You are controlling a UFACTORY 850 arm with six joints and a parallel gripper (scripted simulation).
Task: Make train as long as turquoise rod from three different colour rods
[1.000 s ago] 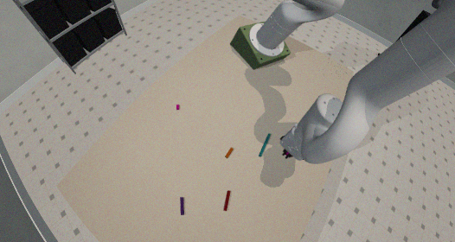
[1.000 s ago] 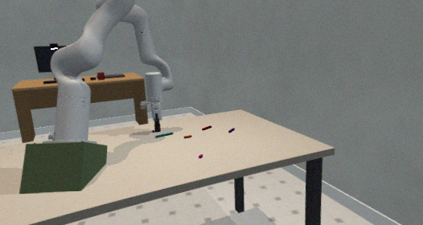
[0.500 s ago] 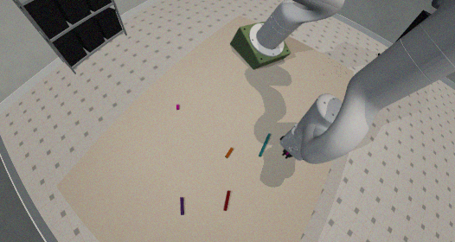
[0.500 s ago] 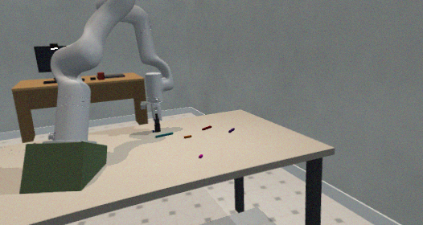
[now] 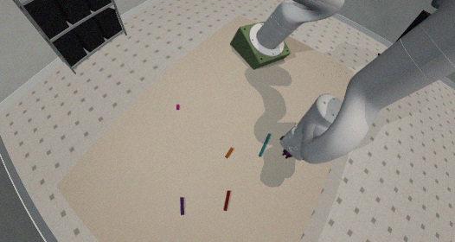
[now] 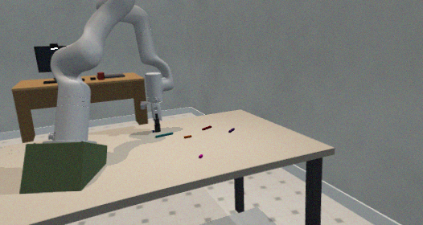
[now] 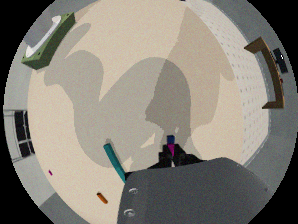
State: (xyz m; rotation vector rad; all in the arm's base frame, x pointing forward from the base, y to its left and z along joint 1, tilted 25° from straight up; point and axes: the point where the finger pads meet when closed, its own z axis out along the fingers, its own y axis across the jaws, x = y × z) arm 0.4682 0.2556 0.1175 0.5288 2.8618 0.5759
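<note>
The blue rod lies 2 cm behind my hand, 1 cm to the left of it and 2 cm below it. Also, from my hand: red rod: 25 cm ahead, 12 cm to the right, 2 cm below; turquoise rod: 9 cm to the right, 2 cm below; orange rod: 10 cm ahead, 20 cm to the right, 2 cm below.
</note>
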